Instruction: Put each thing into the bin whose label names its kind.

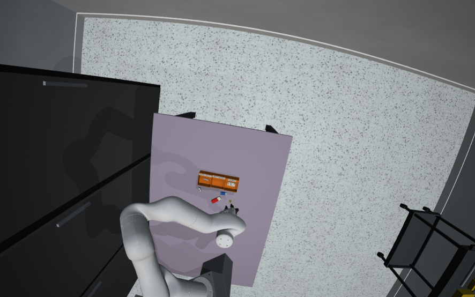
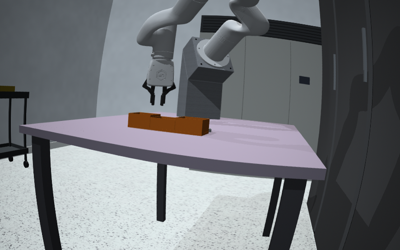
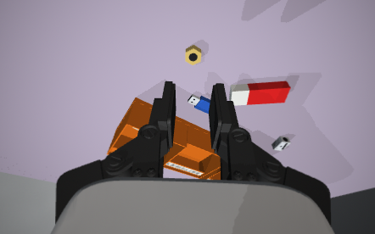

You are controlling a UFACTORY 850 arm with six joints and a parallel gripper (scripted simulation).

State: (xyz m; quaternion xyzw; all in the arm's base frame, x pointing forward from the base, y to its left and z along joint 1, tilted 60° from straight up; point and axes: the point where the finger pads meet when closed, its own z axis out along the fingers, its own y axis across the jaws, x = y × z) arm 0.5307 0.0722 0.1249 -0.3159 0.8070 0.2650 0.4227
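The brass nut is 90 mm below my hand. The rest, counted from my hand: red-and-white block (80 mm to the left, 80 mm below, 40 mm behind); then white domino (110 mm ahead, 80 mm below, 70 mm to the left); then blue USB stick (90 mm below, 70 mm to the left, 20 mm ahead).
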